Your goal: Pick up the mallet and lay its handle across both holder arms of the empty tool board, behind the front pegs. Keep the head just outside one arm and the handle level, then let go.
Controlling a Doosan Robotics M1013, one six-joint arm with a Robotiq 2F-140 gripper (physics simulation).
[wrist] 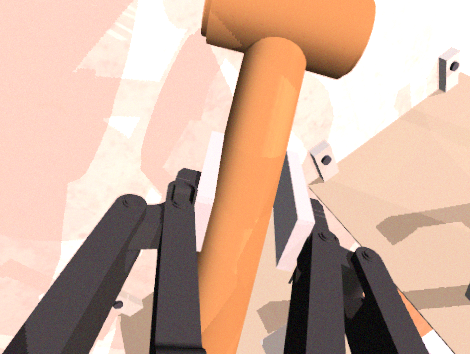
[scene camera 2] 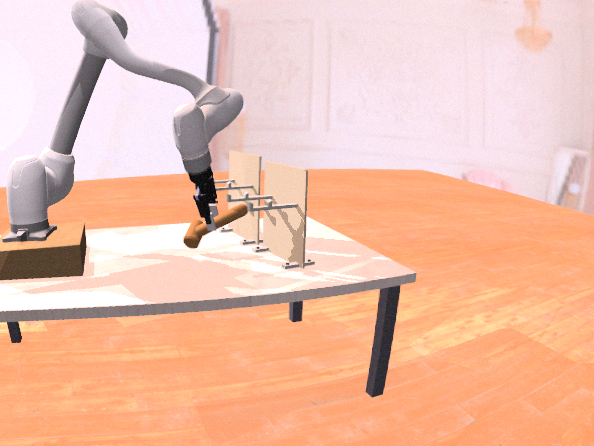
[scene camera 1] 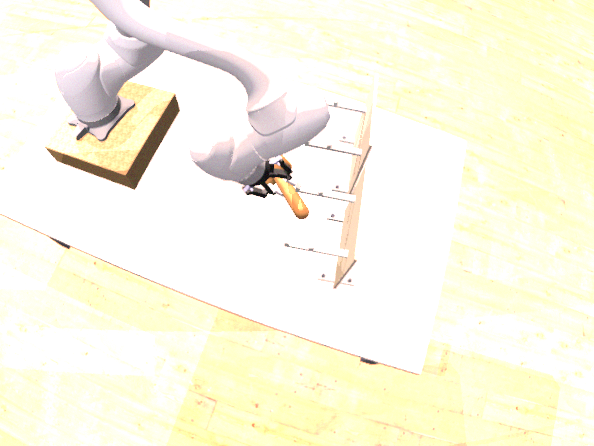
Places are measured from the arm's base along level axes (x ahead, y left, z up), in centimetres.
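Pixels of known places: gripper, fingertip midpoint: point(wrist: 249, 163) point(scene camera 2: 214, 225) point(scene camera 1: 286, 187); arm's base, link origin: point(scene camera 2: 30, 235) point(scene camera 1: 101, 113).
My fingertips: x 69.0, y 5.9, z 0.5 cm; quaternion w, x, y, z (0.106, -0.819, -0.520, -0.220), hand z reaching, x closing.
Observation:
Ahead of a thing's pixels: the offset from my fingertips to its middle. "spot": to the spot under its first point. Level surfaces: height alone.
The orange-brown mallet {dx +0.5, dy -0.8, dz +1.0 cm} point(scene camera 1: 292, 199) point(scene camera 2: 227, 218) point(wrist: 250, 165) is off the table and tilted, head low and handle end higher, pointing towards the near tool board. My gripper point(scene camera 1: 274, 183) point(scene camera 2: 212, 222) point(wrist: 249, 163) is shut on the handle not far from the head. In the wrist view the pads flank the handle, which runs slantwise between them; the head is at the top. The near tool board {dx +16.9, dy -7.1, dz +5.1 cm} point(scene camera 1: 353, 220) point(scene camera 2: 286, 182) stands upright with two bare holder arms, one {spot: dx +15.6, dy +0.5, dz +9.4 cm} point(scene camera 1: 340, 196) beside the handle and one {spot: dx +20.1, dy -14.6, dz +9.4 cm} point(scene camera 1: 330, 251) point(scene camera 2: 280, 206) at its outer side. Contact with an arm is unclear.
A second, farther board {dx +7.6, dy +21.3, dz +5.8 cm} point(scene camera 1: 369, 130) point(scene camera 2: 244, 170) stands in line with the near one. Its bare arms point(scene camera 1: 350, 109) point(scene camera 1: 345, 150) stick out towards the robot. The wooden base block point(scene camera 1: 142, 105) point(scene camera 2: 60, 260) is at the left of the white table {dz -10.2 cm} point(scene camera 1: 225, 265) point(scene camera 2: 200, 282).

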